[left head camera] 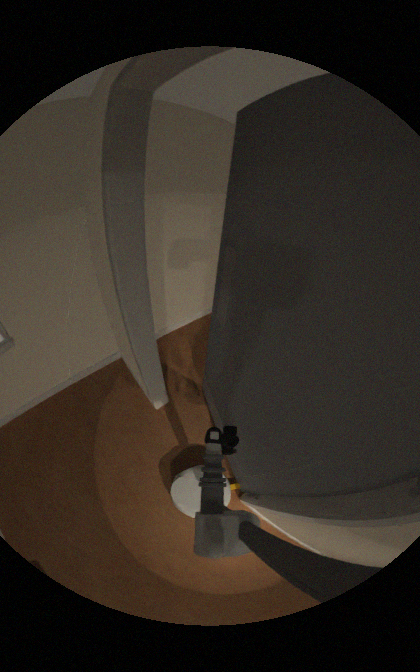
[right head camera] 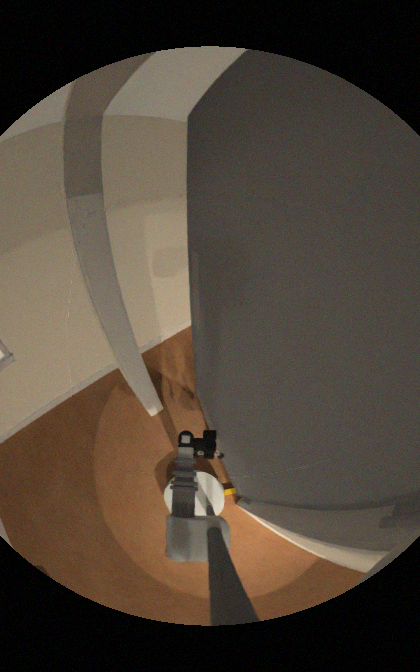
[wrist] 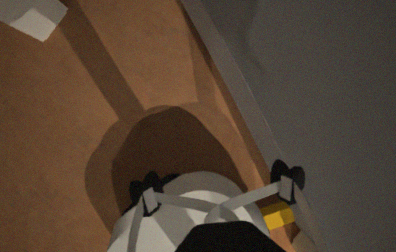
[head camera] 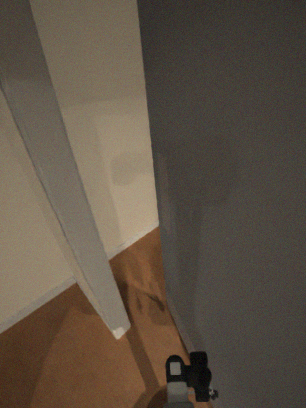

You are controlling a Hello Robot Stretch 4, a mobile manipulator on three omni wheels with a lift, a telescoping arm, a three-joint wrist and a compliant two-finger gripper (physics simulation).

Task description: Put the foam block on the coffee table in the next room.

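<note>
A small yellow block (left head camera: 235, 486) (right head camera: 230, 492) (wrist: 279, 216), which looks like the foam block, lies on the floor between the robot's round white base and the foot of the dark grey wall. In the wrist view it is at the lower right, below and beyond the right fingertip, and partly hidden by the base. My gripper (wrist: 215, 180) is open, with its two fingertips apart and no object between them. It hangs above the edge of the base, apart from the block. The coffee table does not show in these views.
The dark grey wall (head camera: 230, 200) (left head camera: 320, 280) (right head camera: 300, 280) stands close on the right. A grey post (head camera: 75, 200) (left head camera: 127, 240) (right head camera: 100, 270) reaches down towards the floor ahead left. A beige wall (head camera: 120, 200) stands behind it. The round white base (left head camera: 187, 492) (right head camera: 210, 492) is below the arm.
</note>
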